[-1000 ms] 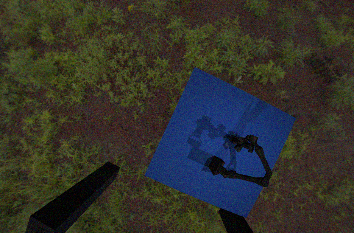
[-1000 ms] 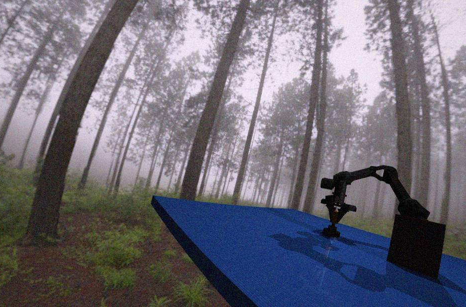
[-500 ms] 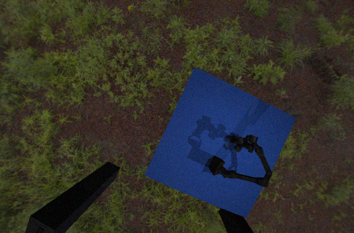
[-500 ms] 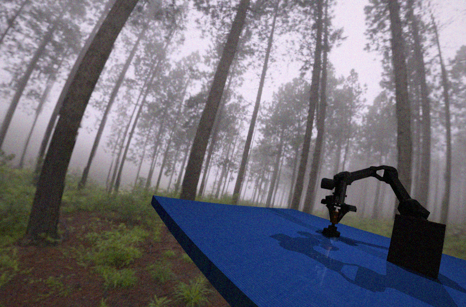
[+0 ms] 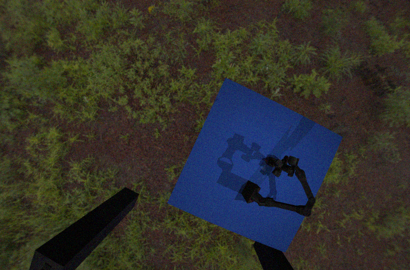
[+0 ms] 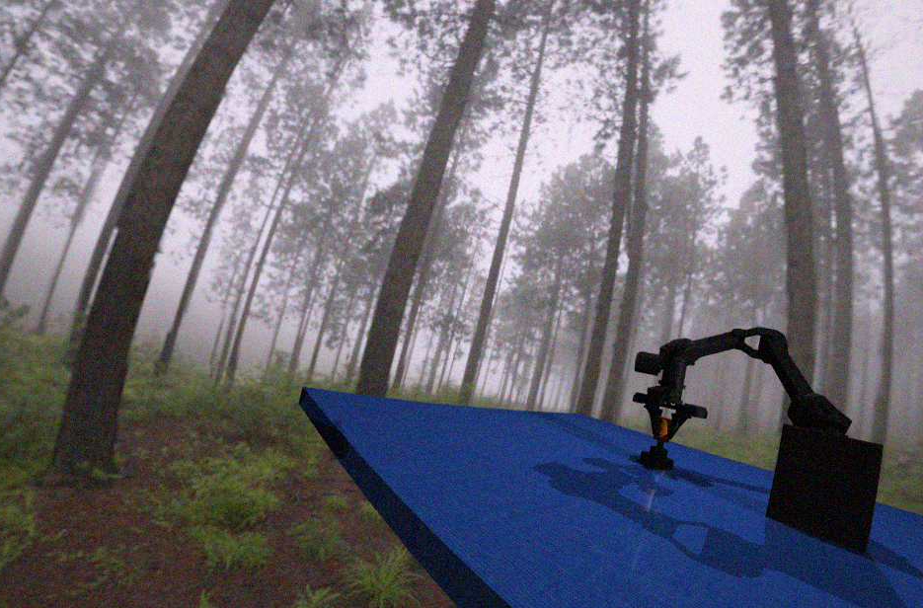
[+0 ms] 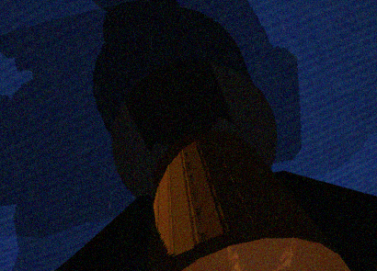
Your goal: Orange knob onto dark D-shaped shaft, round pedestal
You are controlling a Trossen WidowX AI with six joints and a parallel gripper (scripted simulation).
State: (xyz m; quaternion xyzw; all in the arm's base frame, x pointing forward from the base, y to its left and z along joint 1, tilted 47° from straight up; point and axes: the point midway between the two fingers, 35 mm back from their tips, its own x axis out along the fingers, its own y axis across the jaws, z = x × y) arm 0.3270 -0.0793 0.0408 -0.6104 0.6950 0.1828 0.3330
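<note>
Right now the orange knob is 20 mm above my gripper tip. From my gripper tip the other things lie so: dark round pedestal 40 mm below.
</note>
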